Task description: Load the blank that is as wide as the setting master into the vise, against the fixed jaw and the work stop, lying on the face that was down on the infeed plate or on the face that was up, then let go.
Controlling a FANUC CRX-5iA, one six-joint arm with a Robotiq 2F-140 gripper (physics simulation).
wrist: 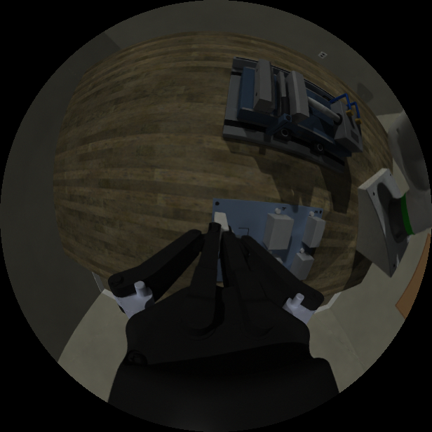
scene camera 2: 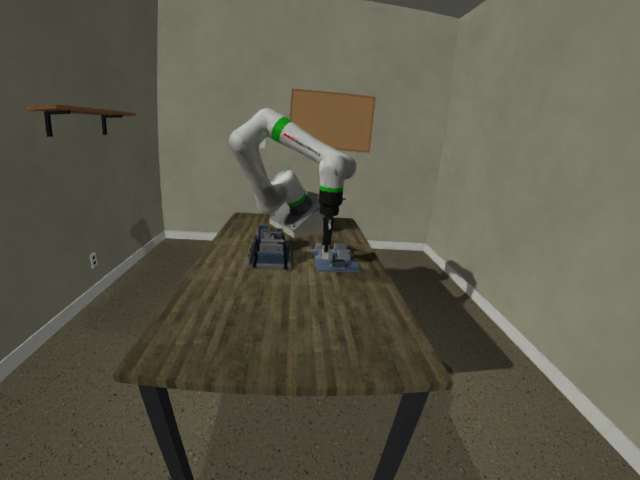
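Seen in the pictures: gripper, fingertip midpoint: [scene camera 2: 324,258]; arm's base, origin of the base link: [scene camera 2: 301,207].
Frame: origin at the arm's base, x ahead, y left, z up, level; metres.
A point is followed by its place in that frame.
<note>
My gripper [scene camera 2: 326,248] @[x 0.582, y -0.031, z -0.078 m] [wrist: 219,230] is shut, with its fingertips down at the left part of the blue infeed plate [scene camera 2: 348,269] @[x 0.604, y 0.075, z -0.127 m] [wrist: 245,209]. A small pale block [wrist: 219,219] shows just past the fingertips; it stands on the plate and is not held. Three pale grey blanks lie on the right part of the plate: a large one [wrist: 278,231], one beside it [wrist: 315,231] and a smaller one [wrist: 301,264]. The blue and grey vise [scene camera 2: 270,250] @[x 0.506, y -0.253, z -0.063 m] [wrist: 282,109] stands to the left of the plate, its two grey jaws apart.
The robot's grey base pedestal [scene camera 2: 300,223] @[x 0.136, y -0.035, z -0.059 m] [wrist: 381,219] stands at the table's far edge, close behind the vise and the plate. The wooden table [scene camera 2: 285,333] @[x 0.978, y -0.274, z -0.135 m] stretches toward the camera. A brown board [scene camera 2: 332,119] hangs on the back wall.
</note>
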